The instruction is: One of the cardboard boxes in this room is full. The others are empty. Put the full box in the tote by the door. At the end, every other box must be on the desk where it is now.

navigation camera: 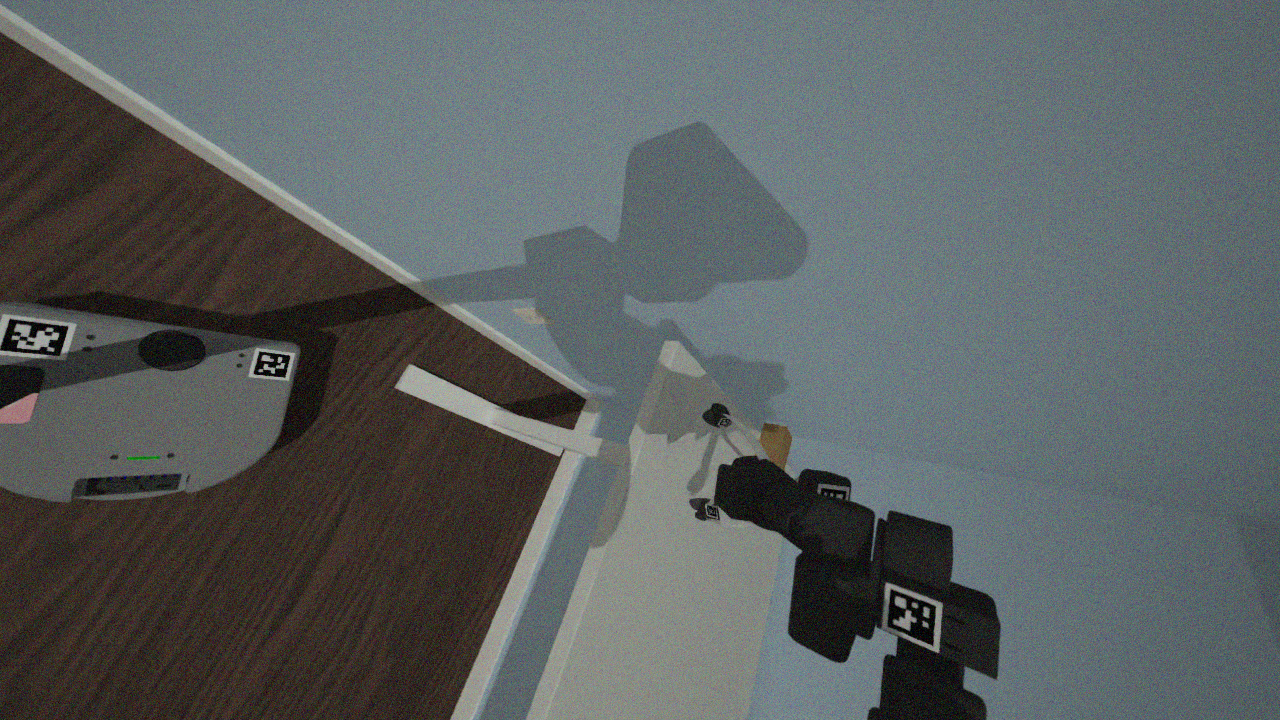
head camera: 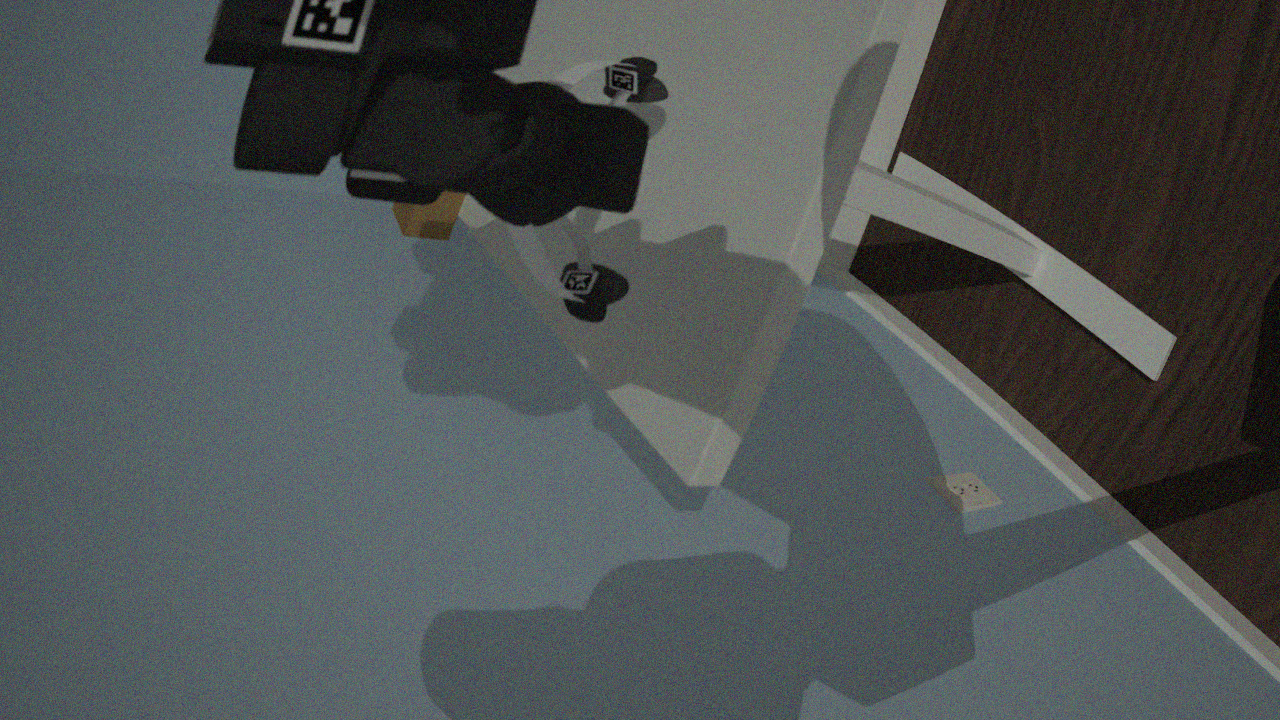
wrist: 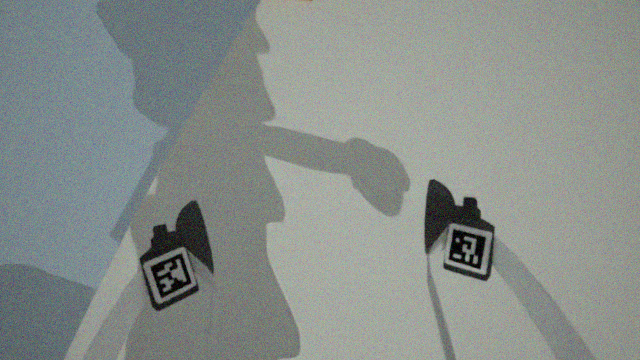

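Seen in the pictures: gripper, fingertip midpoint: [navigation camera: 705, 458] [wrist: 316, 216]; robot's base, link origin: [navigation camera: 173, 348].
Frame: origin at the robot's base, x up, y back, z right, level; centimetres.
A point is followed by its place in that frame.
An orange-brown cardboard box [head camera: 429, 217] {x 97.9, y -1.7, z 83.2 cm} [navigation camera: 775, 440] {x 98.5, y -0.4, z 82.6 cm} is at the wall-side edge of the white desk [head camera: 760, 116] {x 95.0, y 7.7, z 43.4 cm} [navigation camera: 662, 608] {x 95.0, y 25.1, z 50.4 cm} [wrist: 525, 100] {x 95.0, y 21.9, z 61.9 cm}, partly hidden behind the dark wrist in the head view. In the wrist view a sliver of the box [wrist: 303, 0] shows at the top edge. Its contents cannot be seen. My gripper [head camera: 614, 183] {x 97.9, y 2.3, z 51.9 cm} [navigation camera: 710, 462] {x 97.9, y 2.3, z 51.9 cm} [wrist: 316, 216] {x 97.9, y 2.3, z 51.9 cm} is open, its fingertips wide apart over the desk top, with no object between them. The box lies beyond the fingertips in the wrist view. The tote, the door and other boxes do not show.
A blue wall [head camera: 223, 447] {x 120.8, y -19.3, z 64.4 cm} [navigation camera: 1029, 223] {x 129.9, y -26.1, z 44.2 cm} [wrist: 60, 150] {x 94.4, y -20.0, z 62.4 cm} runs along the desk. A white desk foot [head camera: 1105, 308] {x 2.6, y 5.3, z 56.1 cm} [navigation camera: 447, 394] {x 2.6, y 4.1, z 55.9 cm} reaches over the dark wood floor [head camera: 1074, 107] {x 0.1, y 39.6, z 67.5 cm} [navigation camera: 358, 626] {x 0.0, y 72.6, z 45.6 cm}. My base [navigation camera: 205, 411] {x 16.0, y 10.4, z 5.7 cm} stands nearby. A wall outlet [head camera: 975, 491] {x 38.7, y -21.6, z 55.7 cm} [navigation camera: 528, 314] {x 39.9, y -21.8, z 55.1 cm} sits above the skirting.
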